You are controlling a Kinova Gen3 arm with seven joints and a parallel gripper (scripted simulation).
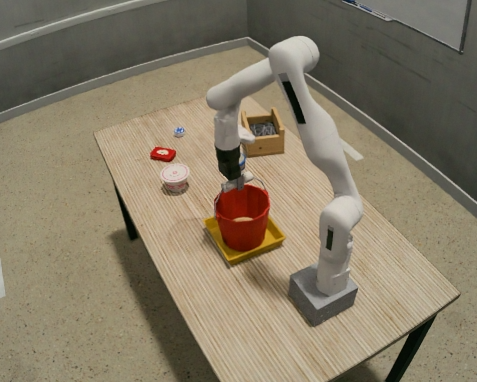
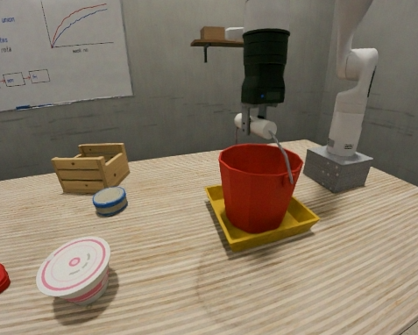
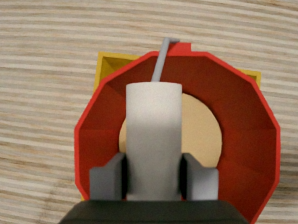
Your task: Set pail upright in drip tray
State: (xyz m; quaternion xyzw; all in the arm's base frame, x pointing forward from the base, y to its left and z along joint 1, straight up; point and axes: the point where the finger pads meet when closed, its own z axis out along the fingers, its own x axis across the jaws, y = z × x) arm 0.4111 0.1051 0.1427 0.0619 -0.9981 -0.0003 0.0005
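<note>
Right now my hand is 10 mm past the pail handle and 30 mm above it. The rest, counted from my hand: yellow drip tray (20 mm behind, 230 mm below); then red pail (10 mm behind, 100 mm below); then blue-rimmed round tin (370 mm ahead, 150 mm to the right, 220 mm below).
</note>
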